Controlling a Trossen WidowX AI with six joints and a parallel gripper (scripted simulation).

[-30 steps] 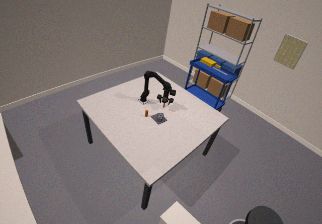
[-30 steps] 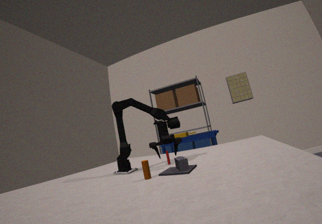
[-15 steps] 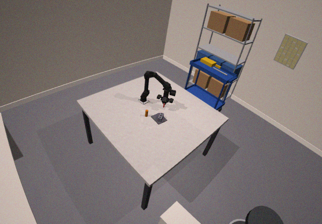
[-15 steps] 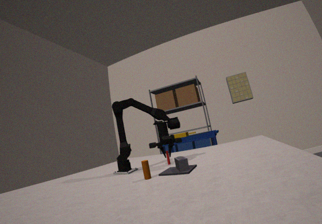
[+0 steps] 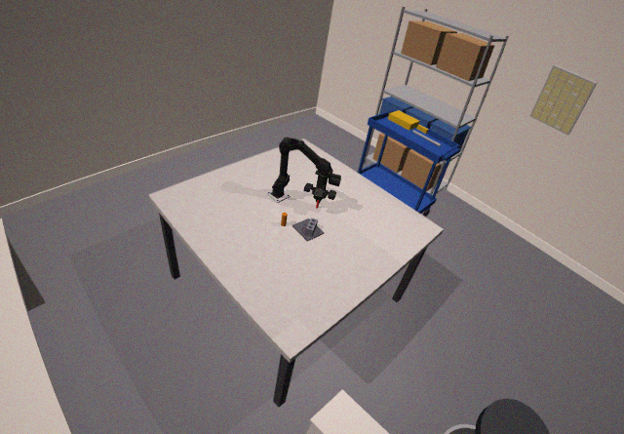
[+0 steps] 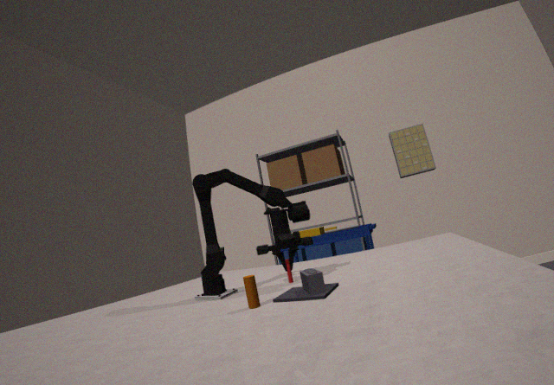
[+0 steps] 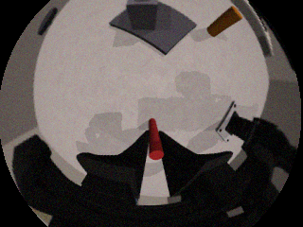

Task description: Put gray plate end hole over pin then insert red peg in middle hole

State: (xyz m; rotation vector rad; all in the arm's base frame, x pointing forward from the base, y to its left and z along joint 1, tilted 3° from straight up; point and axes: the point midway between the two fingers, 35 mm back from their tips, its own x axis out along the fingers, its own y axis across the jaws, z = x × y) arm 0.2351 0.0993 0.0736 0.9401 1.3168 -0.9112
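The gray plate lies 190 mm to the right of my gripper tip and 110 mm ahead of it. Round my gripper tip: dark base: 180 mm to the right, 90 mm ahead, 30 mm below; then red peg: right at my gripper tip; then orange cylinder: 270 mm to the right, 30 mm behind.
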